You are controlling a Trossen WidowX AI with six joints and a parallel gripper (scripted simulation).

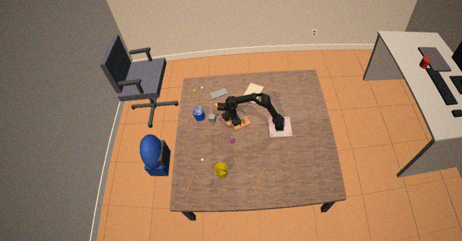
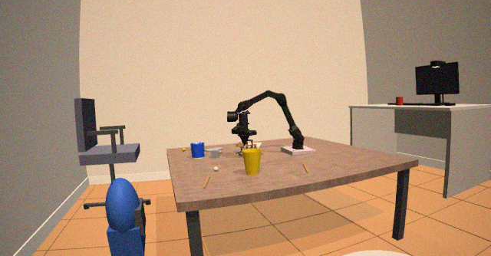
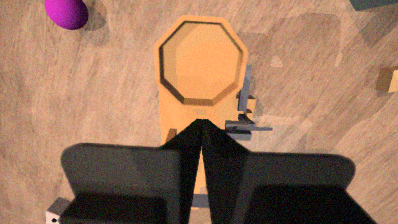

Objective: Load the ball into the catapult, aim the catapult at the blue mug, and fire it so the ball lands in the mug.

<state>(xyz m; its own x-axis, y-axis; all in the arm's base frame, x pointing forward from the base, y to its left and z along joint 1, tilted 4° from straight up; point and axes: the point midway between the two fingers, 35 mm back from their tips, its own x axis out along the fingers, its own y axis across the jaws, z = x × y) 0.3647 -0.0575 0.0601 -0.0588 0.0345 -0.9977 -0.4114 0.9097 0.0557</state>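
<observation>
Right now the wooden catapult is 10 mm behind my gripper tip, 10 mm to the right of it and 20 mm below it. Round my gripper tip: purple ball 20 mm ahead, 150 mm to the left, 60 mm below; grey block 180 mm ahead, 80 mm to the right, 50 mm below; wood block 140 mm ahead, 210 mm to the right, 70 mm below.
</observation>
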